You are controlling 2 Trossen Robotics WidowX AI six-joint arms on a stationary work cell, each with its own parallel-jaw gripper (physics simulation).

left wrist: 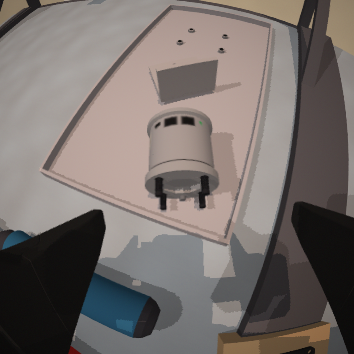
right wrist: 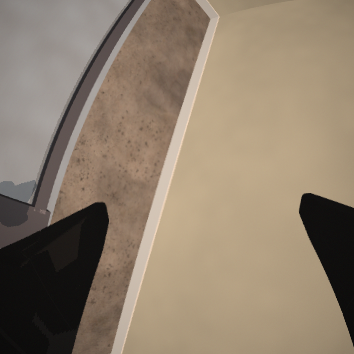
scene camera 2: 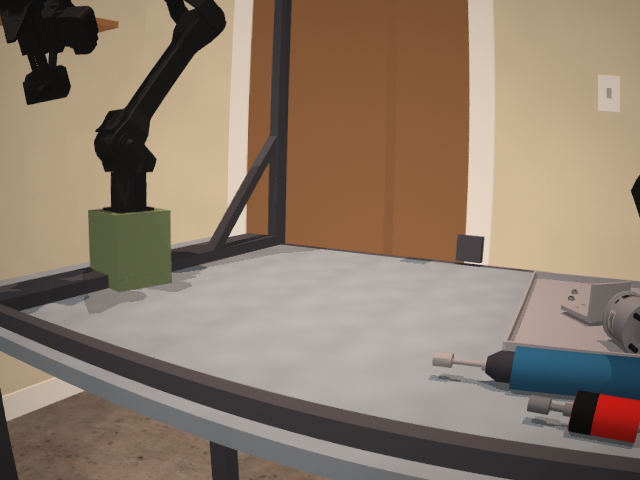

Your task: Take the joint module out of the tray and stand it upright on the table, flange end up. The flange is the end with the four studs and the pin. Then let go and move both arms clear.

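Frame: origin at the left arm's base, x ahead, y left, z up, level; metres.
Where they show: left gripper, fingertip midpoint: (left wrist: 201, 216); right gripper, fingertip midpoint: (right wrist: 208, 208) (scene camera 2: 20, 73); right arm's base, origin of the base link: (scene camera 2: 128, 210).
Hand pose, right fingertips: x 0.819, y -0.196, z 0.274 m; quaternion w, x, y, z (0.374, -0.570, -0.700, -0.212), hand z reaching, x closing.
Each offset is from my right fingertips to the top centre of the thing. "spot": to the spot under its first point.
The grey joint module {dx -0.733, dy -0.010, dz -0.241 m} (scene camera 2: 622, 322) (left wrist: 181, 142) lies on its side in the pale pink tray {dx -0.740, dy -0.174, dz -0.292 m} (scene camera 2: 547, 330) (left wrist: 115, 135). In the left wrist view its flange end, with black studs and a small pin, faces the bottom of the view, near a tray corner. My left gripper (left wrist: 201, 216) is open and empty, above the table; the module shows beyond the fingertips and is not between them. A dark piece at the right edge of the scene view may be its arm. My right gripper (right wrist: 208, 208) is open and empty, away from the tray, with floor and wall behind it.
An angled bracket (scene camera 2: 610, 302) (left wrist: 187, 81) and small nuts {dx -0.806, dy -0.274, dz -0.299 m} (left wrist: 225, 36) lie in the tray beyond the module. A blue tool {spot: dx -0.600, dy +0.113, dz -0.278 m} (scene camera 2: 563, 369) (left wrist: 115, 307) and a red tool {dx -0.602, dy +0.176, dz -0.274 m} (scene camera 2: 615, 417) lie beside it. A dark frame rail (scene camera 2: 206, 395) edges the table. A green block {dx -0.037, dy -0.254, dz -0.193 m} (scene camera 2: 129, 248) carries one arm.
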